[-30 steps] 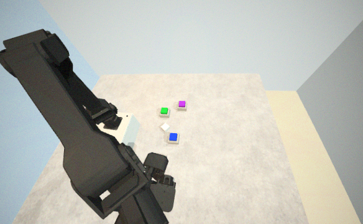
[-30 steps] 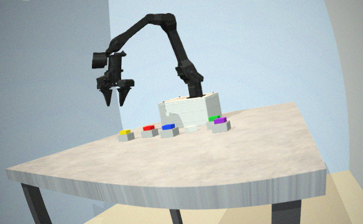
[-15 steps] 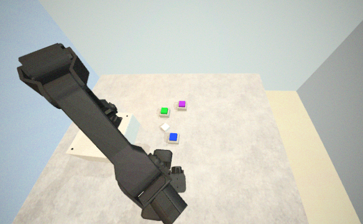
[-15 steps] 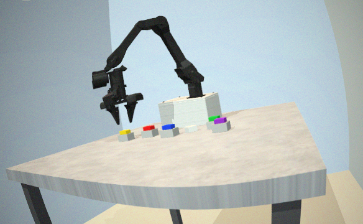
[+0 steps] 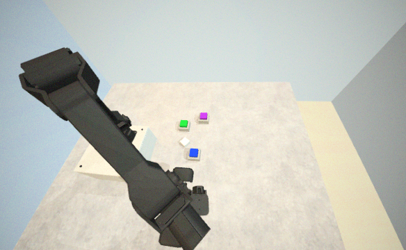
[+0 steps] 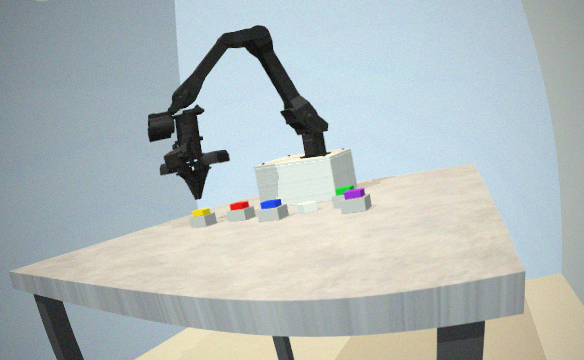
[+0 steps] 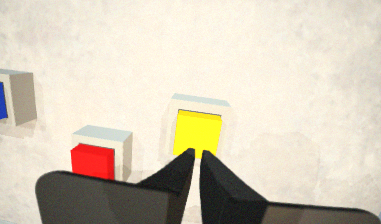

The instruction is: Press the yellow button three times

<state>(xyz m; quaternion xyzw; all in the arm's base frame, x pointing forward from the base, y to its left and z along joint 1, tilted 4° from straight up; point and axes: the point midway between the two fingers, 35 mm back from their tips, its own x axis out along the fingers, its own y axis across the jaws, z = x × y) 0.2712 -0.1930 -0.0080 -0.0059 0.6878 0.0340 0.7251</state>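
Now: the yellow button 3 cm below my gripper tip. Round my gripper tip: red button 5 cm behind, 8 cm to the left, 3 cm below; then blue button 1 cm behind, 19 cm to the left, 3 cm below; then white block 6 cm behind, 24 cm to the left, 5 cm below.
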